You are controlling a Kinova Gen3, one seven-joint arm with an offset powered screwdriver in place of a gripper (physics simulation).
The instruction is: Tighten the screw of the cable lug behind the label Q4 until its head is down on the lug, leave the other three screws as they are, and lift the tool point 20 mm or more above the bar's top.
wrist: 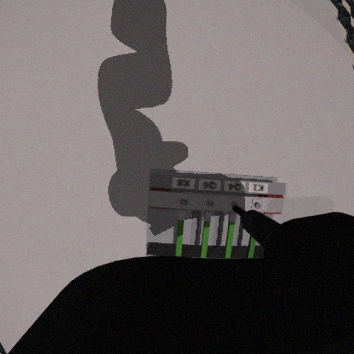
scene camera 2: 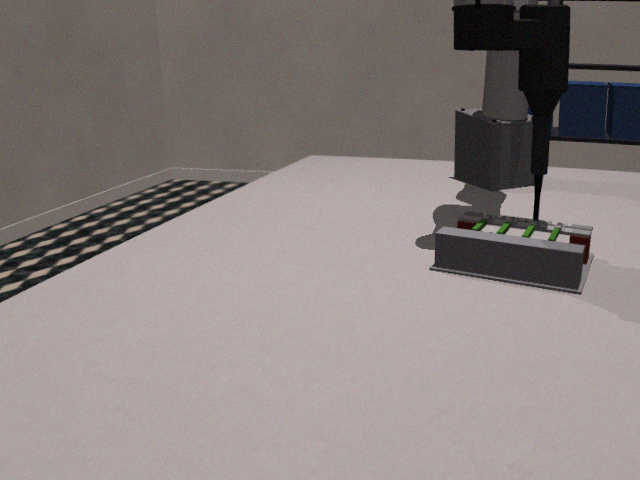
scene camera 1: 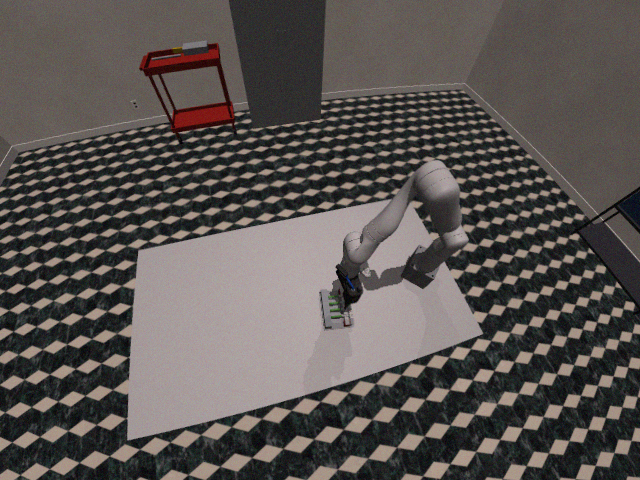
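Note:
A grey block (scene camera 2: 559, 264) can be seen, and the block also appears in the wrist view (wrist: 154, 248).

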